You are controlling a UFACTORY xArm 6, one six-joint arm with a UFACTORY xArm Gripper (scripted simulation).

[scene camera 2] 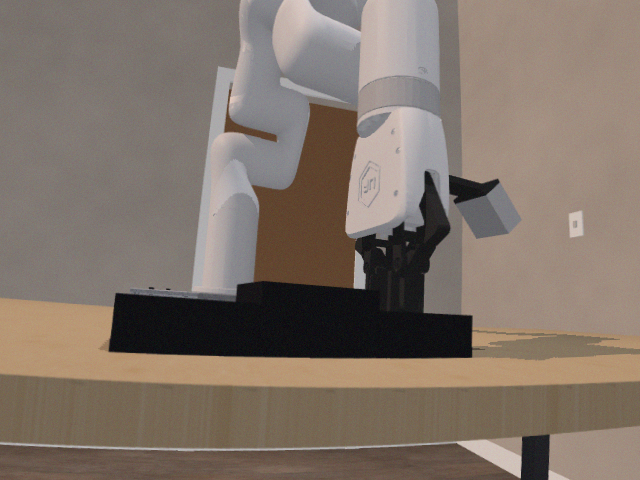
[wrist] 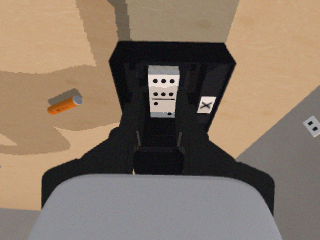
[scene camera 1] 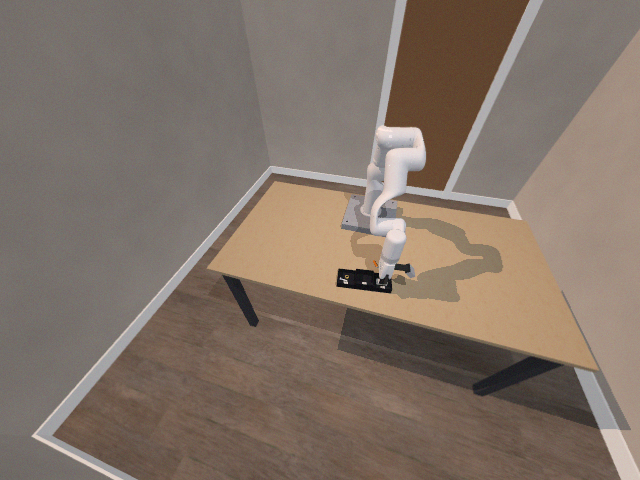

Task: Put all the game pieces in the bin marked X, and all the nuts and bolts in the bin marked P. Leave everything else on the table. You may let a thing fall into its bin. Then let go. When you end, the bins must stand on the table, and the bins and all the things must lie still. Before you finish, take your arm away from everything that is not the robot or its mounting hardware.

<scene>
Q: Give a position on a black bin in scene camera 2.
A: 269, 319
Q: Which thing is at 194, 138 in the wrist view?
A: The gripper.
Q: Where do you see a black bin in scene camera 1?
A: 365, 279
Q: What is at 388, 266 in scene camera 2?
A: The gripper.
</scene>
